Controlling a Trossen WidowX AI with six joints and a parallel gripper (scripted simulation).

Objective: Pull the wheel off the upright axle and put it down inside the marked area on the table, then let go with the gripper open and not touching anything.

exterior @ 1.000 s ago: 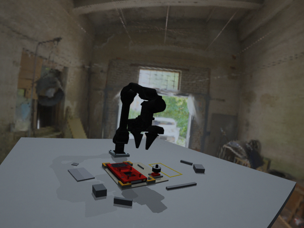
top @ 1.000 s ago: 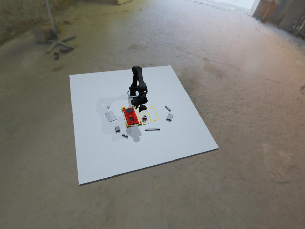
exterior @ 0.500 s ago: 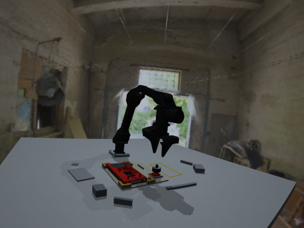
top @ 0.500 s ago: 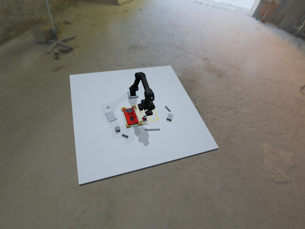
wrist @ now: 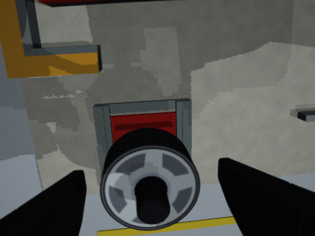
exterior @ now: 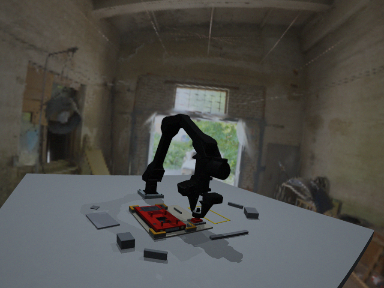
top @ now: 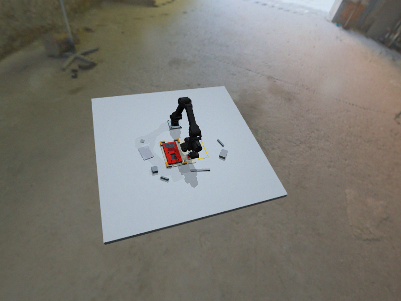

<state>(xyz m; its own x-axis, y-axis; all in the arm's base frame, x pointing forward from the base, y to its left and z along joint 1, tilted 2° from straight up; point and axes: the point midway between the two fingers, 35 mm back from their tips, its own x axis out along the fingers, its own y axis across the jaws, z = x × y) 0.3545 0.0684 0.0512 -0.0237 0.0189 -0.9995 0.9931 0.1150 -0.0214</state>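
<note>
My gripper tip is now right at the wheel. From my gripper tip the other things lie so: flat plate (70 mm behind, 330 mm to the right, 30 mm below); long bar (130 mm ahead, 60 mm to the left, 30 mm below); upright axle (right at my gripper tip).
</note>
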